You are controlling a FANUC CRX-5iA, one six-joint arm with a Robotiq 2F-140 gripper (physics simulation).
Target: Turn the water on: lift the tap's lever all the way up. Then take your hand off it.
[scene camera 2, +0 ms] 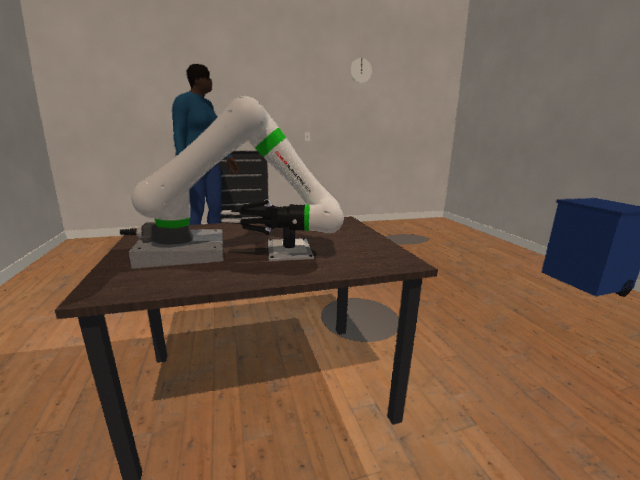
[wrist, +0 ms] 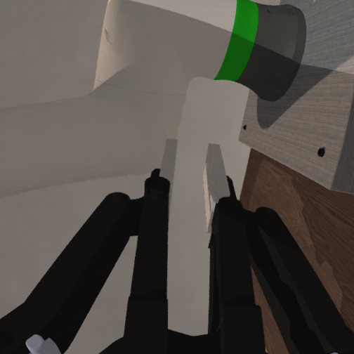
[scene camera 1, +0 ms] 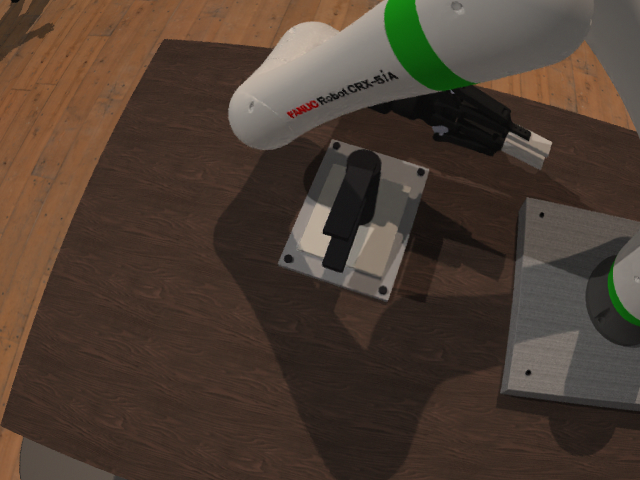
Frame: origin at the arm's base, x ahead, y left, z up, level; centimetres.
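Seen in the pictures: gripper, fingertip midpoint: point(scene camera 2: 222, 216) point(scene camera 1: 546, 156); arm's base, origin of the base link: point(scene camera 2: 173, 239) point(scene camera 1: 624, 300).
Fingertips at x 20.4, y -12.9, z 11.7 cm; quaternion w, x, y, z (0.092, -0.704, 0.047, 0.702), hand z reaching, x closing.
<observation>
Pixels of each thing's top centre, then the offset from my fingertips to it. "spot": a spot on its surface instead. Level surfaces: height alone.
- tap's black lever, middle of its top: point(scene camera 1: 350, 195) dx +25.3, dy +14.4, dz -1.3 cm
- darker spout, middle of its top: point(scene camera 1: 346, 223) dx +25.4, dy +15.5, dz -7.0 cm
- tap's post, surface spot: point(scene camera 2: 289, 238) spot: dx +24.8, dy +6.2, dz -11.4 cm
- light plate, middle of its top: point(scene camera 1: 358, 212) point(scene camera 2: 289, 246) dx +25.0, dy +8.5, dz -15.7 cm
- dark wooden table, its level: dz -16.9 cm
The tap's black lever point(scene camera 1: 347, 204) lies above the darker spout point(scene camera 1: 338, 254) in scene camera 1; its exact tilt cannot be told from above. The tap's post point(scene camera 2: 289, 238) stands on a light plate point(scene camera 1: 361, 282) point(scene camera 2: 289, 253). In scene camera 2 the lever does not show clearly against the black gripper body. My gripper point(scene camera 1: 535, 149) point(scene camera 2: 227, 215) point(wrist: 190, 158) is nearly shut, a narrow gap between its pads and no thing in it. It lies roughly level above the table, its fingers pointing toward the base side, beside and apart from the lever.
The arm's grey base block point(scene camera 1: 547, 356) point(scene camera 2: 175, 256) point(wrist: 300, 135) stands on the dark wooden table point(scene camera 1: 155, 310) point(scene camera 2: 248, 281) point(wrist: 300, 225). The white forearm point(scene camera 1: 330, 98) point(scene camera 2: 297, 170) reaches over the area beside the tap. A person point(scene camera 2: 193, 121) stands behind the table.
</observation>
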